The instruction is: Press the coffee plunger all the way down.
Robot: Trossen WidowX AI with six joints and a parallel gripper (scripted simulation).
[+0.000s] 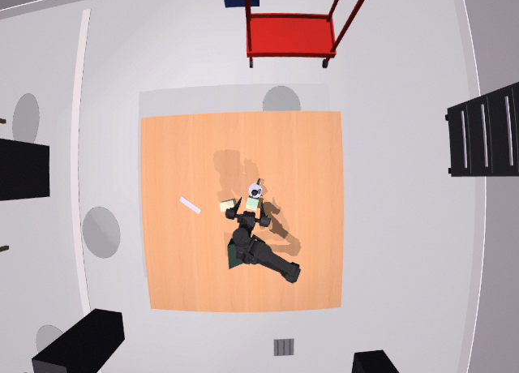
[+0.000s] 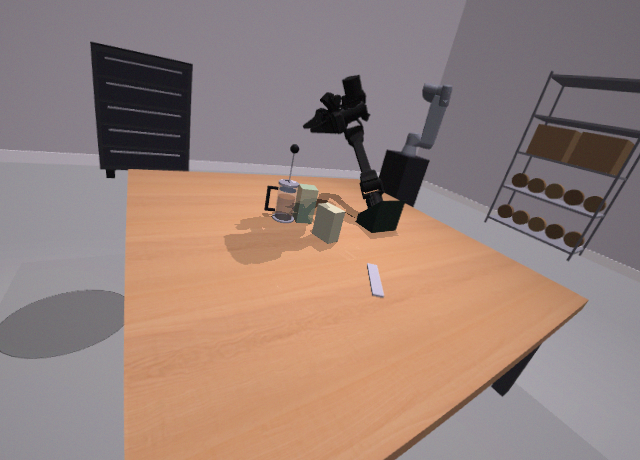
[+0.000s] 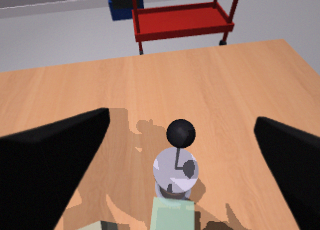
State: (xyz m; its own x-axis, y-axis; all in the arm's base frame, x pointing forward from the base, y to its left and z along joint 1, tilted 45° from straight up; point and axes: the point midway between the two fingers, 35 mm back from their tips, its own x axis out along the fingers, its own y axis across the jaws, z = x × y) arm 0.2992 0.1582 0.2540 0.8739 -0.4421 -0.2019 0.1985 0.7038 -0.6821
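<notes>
Now: gripper tip 200 mm above the glass coffee press, 40 mm short of it and 20 mm to the left of it. From my gripper tip the other things lie so: pale green box: 260 mm below, 50 mm behind, 10 mm to the left.
</notes>
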